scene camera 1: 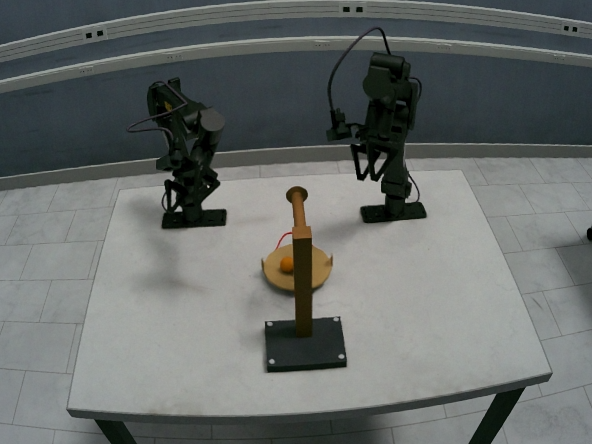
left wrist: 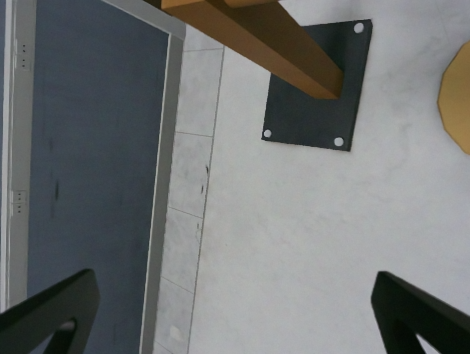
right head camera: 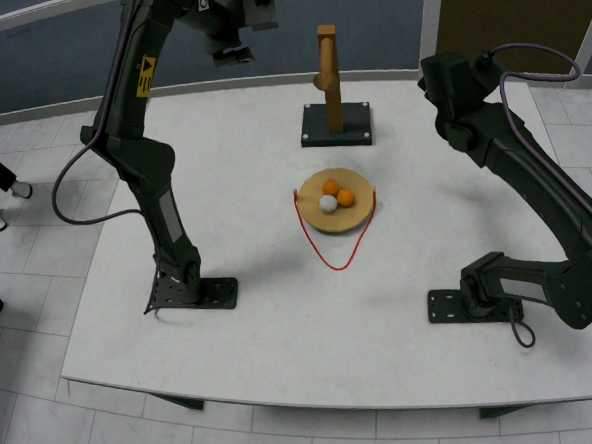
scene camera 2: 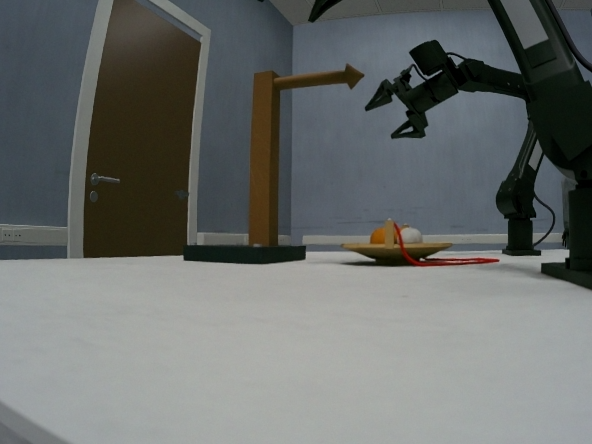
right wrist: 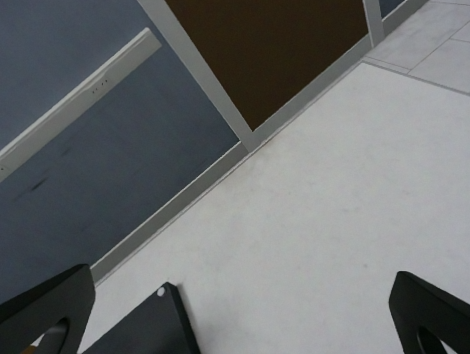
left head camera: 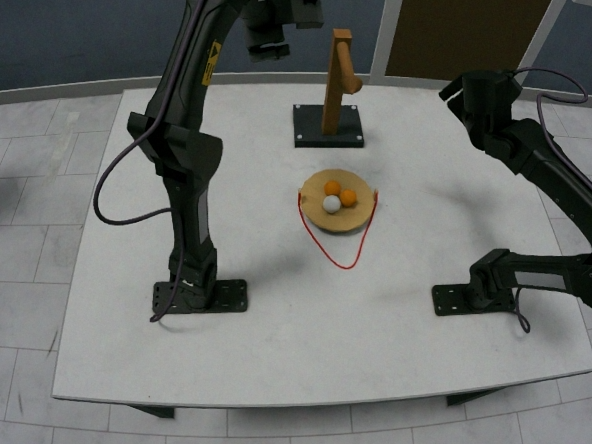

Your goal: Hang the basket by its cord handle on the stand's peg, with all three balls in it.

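Where they show: left gripper, between the fingertips: (scene camera 1: 366, 180) (left wrist: 235, 284) (right head camera: 249, 39) (scene camera 2: 284, 11) (left head camera: 276, 35); right gripper, between the fingertips: (scene camera 1: 182, 209) (scene camera 2: 378, 123) (right wrist: 241, 282); left arm's base, origin of its link: (scene camera 1: 393, 213) (right head camera: 193, 293) (left head camera: 199, 297); right arm's base, origin of its link: (scene camera 1: 193, 220) (right head camera: 475, 306) (scene camera 2: 520, 254) (left head camera: 473, 299).
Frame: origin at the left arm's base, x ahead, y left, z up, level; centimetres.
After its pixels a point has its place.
The tan basket (left head camera: 314, 200) @[y -26.0, x 22.0, z 1.8 cm] (right head camera: 310, 200) @[y -25.6, x 21.9, z 2.0 cm] (scene camera 1: 272, 272) @[y -37.7, x 22.6, z 2.2 cm] (scene camera 2: 370, 249) @[y -24.0, x 24.9, z 2.3 cm] (left wrist: 457, 100) @[y -30.1, x 28.4, z 2.4 cm] sits upright on the table. It holds a white ball (left head camera: 331, 204) @[y -29.3, x 18.6, z 5.0 cm] (right head camera: 328, 203) @[y -29.9, x 18.7, z 5.1 cm] (scene camera 2: 412, 235) @[y -27.9, x 19.3, z 4.2 cm] and two orange balls, one (left head camera: 332, 188) @[y -30.0, x 23.0, z 5.0 cm] (right head camera: 330, 187) @[y -30.4, x 23.0, z 5.1 cm] and another (left head camera: 348, 198) @[y -33.3, x 20.1, z 4.9 cm] (right head camera: 345, 197) @[y -33.6, x 20.2, z 5.0 cm]. Its red cord handle (left head camera: 345, 268) @[y -31.3, x 5.0, z 0.4 cm] (right head camera: 339, 269) @[y -31.8, x 5.1, z 0.4 cm] (scene camera 2: 465, 261) @[y -25.9, x 11.1, z 0.3 cm] lies slack on the table, away from the stand. The peg (left head camera: 345, 65) @[y -31.2, x 33.7, z 31.6 cm] (right head camera: 326, 57) @[y -31.8, x 35.0, z 31.7 cm] (scene camera 1: 298, 207) @[y -31.7, x 34.7, z 31.7 cm] (scene camera 2: 315, 80) @[y -30.7, x 34.5, z 29.9 cm] is bare. My left gripper (left head camera: 305, 35) (right head camera: 264, 40) @[y -17.7, x 35.3, z 37.6 cm] (left wrist: 235, 284) @[y -17.7, x 35.3, z 37.6 cm] is open and empty, high beside the stand. My right gripper (scene camera 2: 380, 122) @[y -57.0, x 28.0, z 28.9 cm] (right wrist: 241, 282) @[y -57.0, x 28.0, z 28.9 cm] is open and empty, raised at the right in the head views.
The stand's wooden post (left head camera: 331, 100) @[y -31.2, x 42.1, z 14.6 cm] (scene camera 1: 303, 280) @[y -32.1, x 45.6, z 21.4 cm] (scene camera 2: 264, 160) @[y -30.2, x 43.1, z 16.3 cm] rises from a dark base (left head camera: 310, 125) @[y -27.4, x 45.7, z 2.5 cm] (right head camera: 315, 125) @[y -26.6, x 45.4, z 2.5 cm] (scene camera 1: 320, 355) @[y -29.1, x 51.6, z 2.5 cm] (right wrist: 150, 325) @[y -36.8, x 49.3, z 2.5 cm] behind the basket in the head views. My left arm's mount (left head camera: 232, 295) @[y -7.0, x -0.1, z 1.0 cm] and right arm's mount (left head camera: 450, 300) @[y -53.4, x -4.7, z 1.0 cm] are fixed to the white table (left head camera: 320, 350) @[y -24.1, x -12.5, z 0.0 cm].
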